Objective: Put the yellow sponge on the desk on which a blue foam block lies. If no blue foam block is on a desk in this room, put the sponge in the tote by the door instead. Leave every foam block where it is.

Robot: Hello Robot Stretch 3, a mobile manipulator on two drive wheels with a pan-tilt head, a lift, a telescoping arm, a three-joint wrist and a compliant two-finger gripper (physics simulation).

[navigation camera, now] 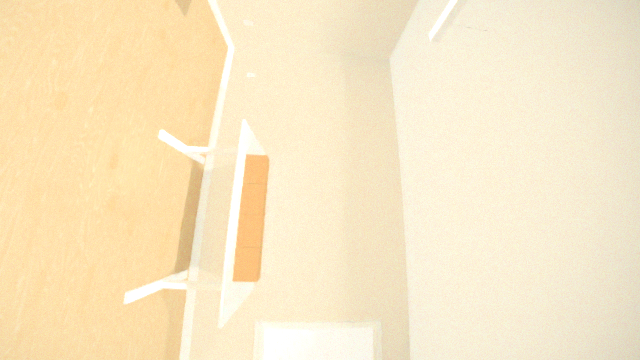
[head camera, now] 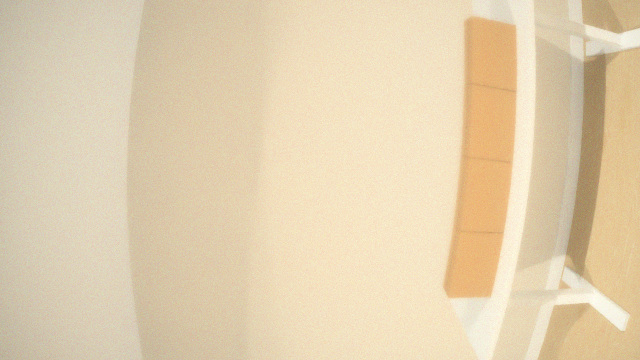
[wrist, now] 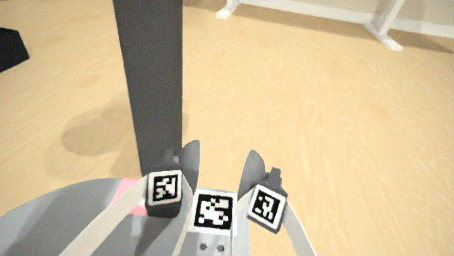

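Observation:
My gripper (wrist: 222, 163) is open in the wrist view, with its two grey fingertips apart and nothing between them. It hangs over the robot's grey base and the wood floor. A white desk (head camera: 525, 125) (navigation camera: 232, 210) stands along the wall; the head and navigation views show it sideways. A long orange block-like row (head camera: 487, 195) (navigation camera: 251, 215), divided by thin lines, lies on it. No blue foam block shows on the visible part of this desk top. The yellow sponge and the tote do not show in these views.
The robot's dark mast (wrist: 155, 75) rises left of the gripper, above the grey base (wrist: 65, 215). A black object (wrist: 11, 50) is at the wrist view's left edge. White feet (wrist: 385, 40) stand on the floor by the wall. A bright white panel (navigation camera: 320, 345) shows in the navigation view.

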